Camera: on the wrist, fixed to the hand. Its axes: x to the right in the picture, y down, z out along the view.
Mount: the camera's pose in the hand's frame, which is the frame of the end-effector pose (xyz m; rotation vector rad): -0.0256 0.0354 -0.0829 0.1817 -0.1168 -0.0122
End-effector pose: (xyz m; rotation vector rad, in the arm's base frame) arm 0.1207 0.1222 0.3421 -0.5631 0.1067 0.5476
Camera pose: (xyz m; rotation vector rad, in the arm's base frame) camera 0.0846 0.0911 0.2614 -0.3538 0.0416 0.5514
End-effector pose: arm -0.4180 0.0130 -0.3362 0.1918 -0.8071 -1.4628
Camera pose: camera -0.3384 0.0128 -0.3857 0.2504 -1.0365 -1.4219
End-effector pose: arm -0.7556 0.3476 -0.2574 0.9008 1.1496 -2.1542
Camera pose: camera -0.6889 0.4047 -0.2901 0.8332 0.9167 -2.3168
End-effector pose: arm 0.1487 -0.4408 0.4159 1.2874 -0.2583 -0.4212
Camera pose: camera 0.1657 -0.3496 0.4291 1.4446 -0.3945 -0.4928
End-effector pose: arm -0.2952 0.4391 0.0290 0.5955 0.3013 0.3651
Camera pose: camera -0.3580 0.4960 -0.0110 0.7900 0.2271 0.2916
